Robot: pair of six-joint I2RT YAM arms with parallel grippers.
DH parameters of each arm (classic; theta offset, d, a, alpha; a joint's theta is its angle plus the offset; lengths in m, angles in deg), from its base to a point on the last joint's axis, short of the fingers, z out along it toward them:
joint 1: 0 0.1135 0.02 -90
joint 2: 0 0 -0.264 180
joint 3: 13.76 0 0.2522 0
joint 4: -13.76 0 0.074 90
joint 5: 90 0 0 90
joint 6: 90 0.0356 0 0
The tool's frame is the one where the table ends.
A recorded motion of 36 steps. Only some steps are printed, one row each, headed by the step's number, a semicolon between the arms.
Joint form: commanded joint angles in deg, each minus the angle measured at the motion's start. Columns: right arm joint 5, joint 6, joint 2, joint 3, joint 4, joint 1; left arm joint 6, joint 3, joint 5, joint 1, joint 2, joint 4.
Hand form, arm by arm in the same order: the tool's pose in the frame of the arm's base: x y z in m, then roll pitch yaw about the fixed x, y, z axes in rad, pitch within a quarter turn. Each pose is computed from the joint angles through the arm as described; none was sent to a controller.
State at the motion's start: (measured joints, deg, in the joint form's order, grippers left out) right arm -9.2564 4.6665 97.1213 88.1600 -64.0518 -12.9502; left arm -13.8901 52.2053 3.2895 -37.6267 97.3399 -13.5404
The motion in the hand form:
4: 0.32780 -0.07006 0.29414 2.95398 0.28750 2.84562; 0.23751 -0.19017 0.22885 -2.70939 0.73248 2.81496
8: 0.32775 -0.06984 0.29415 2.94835 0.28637 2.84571; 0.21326 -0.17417 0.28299 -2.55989 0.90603 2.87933
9: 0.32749 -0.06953 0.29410 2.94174 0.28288 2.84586; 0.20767 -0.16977 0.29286 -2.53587 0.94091 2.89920
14: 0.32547 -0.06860 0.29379 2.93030 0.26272 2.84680; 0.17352 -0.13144 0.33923 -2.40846 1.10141 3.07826
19: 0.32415 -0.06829 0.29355 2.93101 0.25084 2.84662; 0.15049 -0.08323 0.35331 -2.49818 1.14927 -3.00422
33: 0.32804 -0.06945 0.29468 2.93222 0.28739 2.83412; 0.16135 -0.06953 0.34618 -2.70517 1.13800 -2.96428
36: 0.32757 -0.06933 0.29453 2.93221 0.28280 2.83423; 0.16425 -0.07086 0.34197 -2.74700 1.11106 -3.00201
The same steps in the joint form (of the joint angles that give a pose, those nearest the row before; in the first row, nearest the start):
4: -0.37 -0.90 -0.20 0.20 -0.24 -0.13; -0.13 -0.30 8.44 0.31 -15.32 0.07
8: -0.70 -0.90 -0.20 0.20 -0.28 -0.13; -0.13 -0.31 11.72 0.31 -26.75 -0.02
9: -1.09 -0.90 -0.20 0.20 -0.46 -0.13; -0.13 -0.31 11.69 0.33 -29.05 -0.15
14: -1.84 -0.92 -0.22 0.22 -1.62 -0.13; -0.11 -0.31 9.77 2.60 -42.53 -3.74
19: -1.84 -0.90 -0.24 0.22 -2.32 -0.13; -0.11 -0.33 -0.24 9.31 -52.52 -12.65
33: -1.42 -0.24 -0.24 0.22 -0.11 -0.13; -0.11 -0.33 -10.43 12.87 -51.23 -14.75
36: -1.44 -0.24 -0.24 0.22 -0.37 -0.13; -0.11 -0.33 -10.43 12.87 -50.27 -15.65

